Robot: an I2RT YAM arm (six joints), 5 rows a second.
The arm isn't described. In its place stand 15 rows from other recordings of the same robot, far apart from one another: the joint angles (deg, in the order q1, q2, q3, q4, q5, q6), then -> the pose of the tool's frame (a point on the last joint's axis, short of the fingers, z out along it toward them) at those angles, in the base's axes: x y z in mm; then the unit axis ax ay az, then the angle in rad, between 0 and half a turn.
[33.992, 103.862, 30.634, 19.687, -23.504, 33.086] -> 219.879, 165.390, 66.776, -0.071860, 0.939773, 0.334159, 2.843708
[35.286, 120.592, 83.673, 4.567, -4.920, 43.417] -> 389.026, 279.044, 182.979, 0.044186, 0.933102, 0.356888, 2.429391
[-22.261, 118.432, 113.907, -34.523, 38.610, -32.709] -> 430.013, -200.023, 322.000, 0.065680, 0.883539, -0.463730, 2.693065
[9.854, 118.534, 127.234, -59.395, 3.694, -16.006] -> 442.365, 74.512, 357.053, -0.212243, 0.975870, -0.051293, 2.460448
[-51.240, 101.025, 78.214, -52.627, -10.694, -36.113] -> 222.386, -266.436, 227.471, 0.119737, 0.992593, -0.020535, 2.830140
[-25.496, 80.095, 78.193, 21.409, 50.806, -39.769] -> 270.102, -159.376, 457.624, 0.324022, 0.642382, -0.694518, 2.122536
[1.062, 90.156, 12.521, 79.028, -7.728, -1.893] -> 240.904, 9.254, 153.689, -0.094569, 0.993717, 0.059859, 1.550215
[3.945, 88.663, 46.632, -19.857, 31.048, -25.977] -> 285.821, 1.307, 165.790, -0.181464, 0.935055, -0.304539, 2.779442
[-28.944, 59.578, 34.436, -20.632, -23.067, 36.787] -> 188.821, -88.485, 214.879, 0.459354, 0.859366, 0.224685, 2.415119
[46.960, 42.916, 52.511, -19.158, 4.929, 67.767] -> 115.652, 119.367, 375.077, 0.178107, 0.804195, 0.567052, 2.371588
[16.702, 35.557, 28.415, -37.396, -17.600, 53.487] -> 124.024, 48.453, 220.392, 0.237951, 0.908194, 0.344329, 2.674739
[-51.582, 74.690, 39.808, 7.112, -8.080, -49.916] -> 179.309, -218.034, 226.340, -0.025852, 0.920847, -0.389066, 2.377418
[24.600, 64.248, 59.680, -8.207, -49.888, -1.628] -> 214.915, 128.340, 370.144, -0.478100, 0.722541, 0.499354, 2.119965
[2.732, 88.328, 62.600, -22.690, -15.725, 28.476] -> 330.074, 25.410, 244.102, 0.166885, 0.959111, 0.228595, 2.523262
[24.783, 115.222, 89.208, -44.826, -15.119, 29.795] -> 372.486, 182.206, 196.435, 0.020946, 0.981239, 0.191652, 2.967086
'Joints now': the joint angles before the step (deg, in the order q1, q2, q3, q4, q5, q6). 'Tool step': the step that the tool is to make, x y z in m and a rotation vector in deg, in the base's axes. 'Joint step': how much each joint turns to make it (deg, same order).
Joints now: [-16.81, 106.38, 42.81, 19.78, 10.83, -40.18]
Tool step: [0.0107, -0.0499, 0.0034, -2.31, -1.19, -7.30]
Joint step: [-6.91, 4.19, 6.40, -0.09, 1.47, -1.05]
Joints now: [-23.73, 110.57, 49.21, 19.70, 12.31, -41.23]
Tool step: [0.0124, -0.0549, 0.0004, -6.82, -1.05, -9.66]
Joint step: [-5.94, 6.39, 8.02, 2.92, 6.44, -2.05]
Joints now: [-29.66, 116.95, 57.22, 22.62, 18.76, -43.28]
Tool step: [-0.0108, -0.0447, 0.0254, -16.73, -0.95, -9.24]
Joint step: [-5.29, 0.60, 1.48, 13.27, 10.29, -10.69]
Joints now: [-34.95, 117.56, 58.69, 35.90, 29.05, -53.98]
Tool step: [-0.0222, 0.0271, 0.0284, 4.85, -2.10, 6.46]
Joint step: [0.81, -11.00, -6.70, -6.48, -7.28, 2.69]
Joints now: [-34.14, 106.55, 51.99, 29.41, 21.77, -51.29]
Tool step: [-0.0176, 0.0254, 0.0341, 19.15, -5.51, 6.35]
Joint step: [0.37, -11.21, 0.25, -21.14, -14.72, 13.83]
